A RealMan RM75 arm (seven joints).
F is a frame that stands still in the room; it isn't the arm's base.
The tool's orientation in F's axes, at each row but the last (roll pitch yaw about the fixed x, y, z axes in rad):
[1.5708, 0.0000, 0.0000]
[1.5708, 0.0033, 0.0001]
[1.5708, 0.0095, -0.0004]
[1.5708, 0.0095, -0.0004]
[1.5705, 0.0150, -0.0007]
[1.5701, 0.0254, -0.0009]
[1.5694, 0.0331, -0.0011]
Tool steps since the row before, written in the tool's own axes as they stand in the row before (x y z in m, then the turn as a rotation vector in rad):
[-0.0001, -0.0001, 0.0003, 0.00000, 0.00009, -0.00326]
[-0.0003, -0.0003, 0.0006, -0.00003, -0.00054, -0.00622]
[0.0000, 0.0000, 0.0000, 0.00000, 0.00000, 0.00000]
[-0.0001, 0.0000, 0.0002, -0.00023, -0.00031, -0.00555]
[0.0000, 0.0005, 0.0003, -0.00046, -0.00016, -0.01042]
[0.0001, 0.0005, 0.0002, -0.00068, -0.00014, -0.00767]
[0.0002, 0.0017, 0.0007, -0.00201, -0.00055, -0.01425]
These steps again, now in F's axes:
[-0.0001, -0.0003, -0.0001, 0.00000, 0.00326, 0.00009]
[-0.0003, -0.0006, -0.0003, -0.00003, 0.00622, -0.00054]
[0.0000, 0.0000, 0.0000, 0.00000, 0.00000, 0.00000]
[-0.0001, -0.0002, 0.0000, -0.00023, 0.00555, -0.00031]
[0.0000, -0.0003, 0.0005, -0.00046, 0.01042, -0.00016]
[0.0001, -0.0002, 0.0005, -0.00068, 0.00767, -0.00013]
[0.0003, -0.0007, 0.0017, -0.00201, 0.01425, -0.00050]

